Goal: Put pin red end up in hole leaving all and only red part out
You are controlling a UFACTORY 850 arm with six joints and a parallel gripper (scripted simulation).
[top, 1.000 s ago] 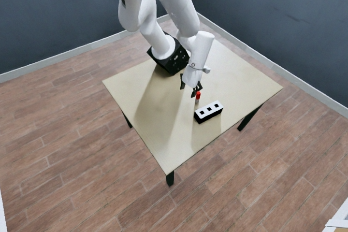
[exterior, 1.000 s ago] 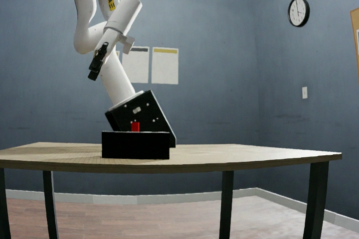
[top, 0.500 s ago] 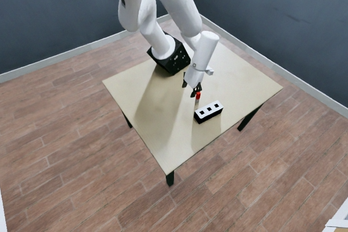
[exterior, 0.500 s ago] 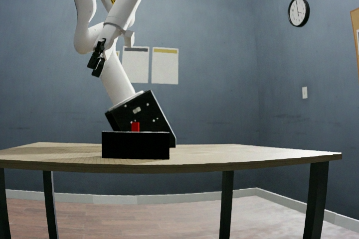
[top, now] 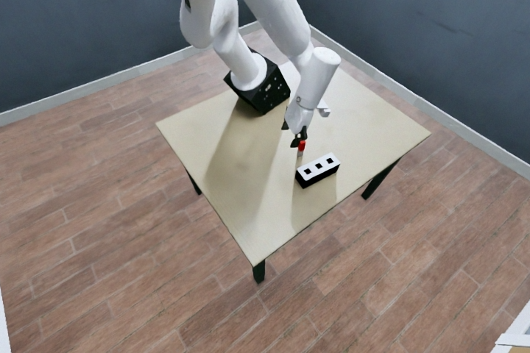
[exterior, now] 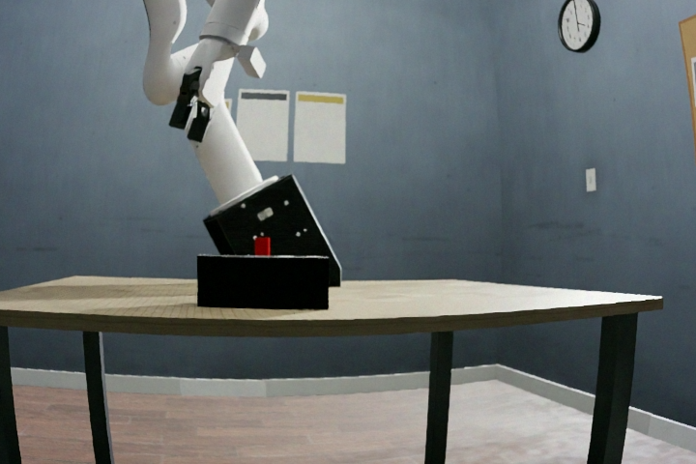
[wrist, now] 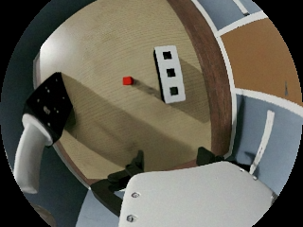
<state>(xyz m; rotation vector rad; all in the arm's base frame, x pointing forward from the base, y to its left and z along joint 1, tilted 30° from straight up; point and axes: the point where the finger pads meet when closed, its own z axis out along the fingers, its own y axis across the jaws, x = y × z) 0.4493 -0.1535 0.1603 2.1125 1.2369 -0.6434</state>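
My gripper is now 30 mm past the pin, 150 mm to the right of it and 200 mm above it. Round my hand: black block 100 mm ahead, 110 mm to the left, 240 mm below.
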